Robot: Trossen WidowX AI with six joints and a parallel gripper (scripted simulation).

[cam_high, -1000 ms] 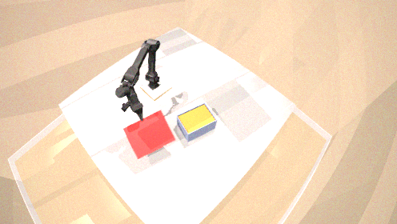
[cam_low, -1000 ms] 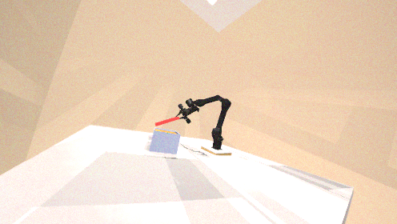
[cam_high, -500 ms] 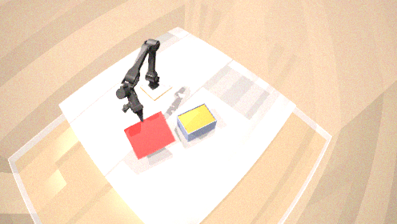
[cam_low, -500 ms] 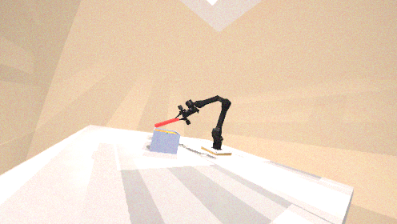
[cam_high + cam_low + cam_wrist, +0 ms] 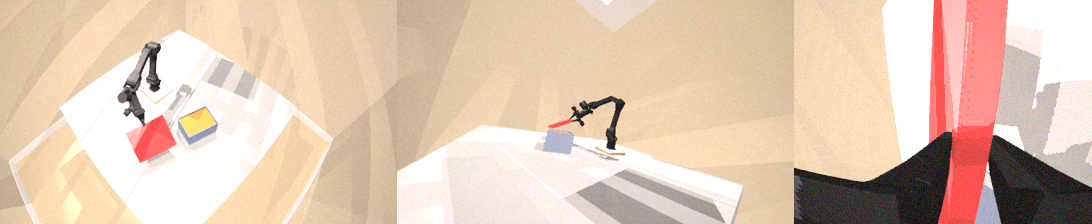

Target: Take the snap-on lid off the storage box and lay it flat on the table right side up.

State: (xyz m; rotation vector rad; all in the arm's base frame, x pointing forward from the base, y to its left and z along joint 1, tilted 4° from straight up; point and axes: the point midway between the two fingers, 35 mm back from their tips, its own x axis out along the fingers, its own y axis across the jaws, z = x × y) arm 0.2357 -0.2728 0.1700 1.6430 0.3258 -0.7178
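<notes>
Now: the red lid 7 cm ahead of my gripper tip, 2 cm to the right of it and 4 cm below it. Round my gripper tip: storage box: 16 cm ahead, 26 cm to the left, 12 cm below.
</notes>
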